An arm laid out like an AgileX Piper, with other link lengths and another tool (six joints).
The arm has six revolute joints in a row. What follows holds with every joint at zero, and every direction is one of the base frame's.
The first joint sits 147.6 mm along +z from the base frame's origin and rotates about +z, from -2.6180 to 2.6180 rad.
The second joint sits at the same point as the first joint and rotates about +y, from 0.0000 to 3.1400 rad.
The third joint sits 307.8 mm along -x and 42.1 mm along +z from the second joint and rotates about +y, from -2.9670 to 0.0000 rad.
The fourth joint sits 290.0 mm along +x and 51.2 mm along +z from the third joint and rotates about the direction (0.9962, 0, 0.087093), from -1.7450 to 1.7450 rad.
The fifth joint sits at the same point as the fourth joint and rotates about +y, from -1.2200 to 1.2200 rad.
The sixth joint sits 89.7 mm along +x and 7.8 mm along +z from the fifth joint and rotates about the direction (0.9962, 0, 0.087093), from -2.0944 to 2.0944 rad.
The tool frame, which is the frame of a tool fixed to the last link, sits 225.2 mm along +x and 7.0 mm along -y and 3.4 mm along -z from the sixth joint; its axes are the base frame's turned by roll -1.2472, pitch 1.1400 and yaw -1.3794 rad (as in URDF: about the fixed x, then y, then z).
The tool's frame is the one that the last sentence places.
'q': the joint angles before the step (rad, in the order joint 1, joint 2, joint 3, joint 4, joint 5, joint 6). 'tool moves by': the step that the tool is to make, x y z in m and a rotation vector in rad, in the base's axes. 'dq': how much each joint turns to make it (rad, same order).
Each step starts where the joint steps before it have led.
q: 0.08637 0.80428 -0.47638 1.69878 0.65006 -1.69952
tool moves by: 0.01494 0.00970 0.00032 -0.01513 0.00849 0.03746
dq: 0.00062 0.09759 -0.05881 0.00780 0.03546 -0.03965
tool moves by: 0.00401 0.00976 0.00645 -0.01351 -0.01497 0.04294
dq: 0.00082 0.04638 -0.04309 -0.01157 0.03827 -0.01877
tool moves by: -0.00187 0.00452 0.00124 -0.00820 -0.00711 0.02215
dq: 0.00064 0.00938 -0.01007 -0.01058 0.01875 -0.00519
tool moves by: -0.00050 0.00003 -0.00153 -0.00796 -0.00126 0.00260
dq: 0.00001 0.00001 0.00002 -0.00784 0.00031 -0.00082
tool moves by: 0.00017 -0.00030 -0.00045 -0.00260 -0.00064 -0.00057
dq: -0.00005 0.00000 0.00001 -0.00181 -0.00119 -0.00079
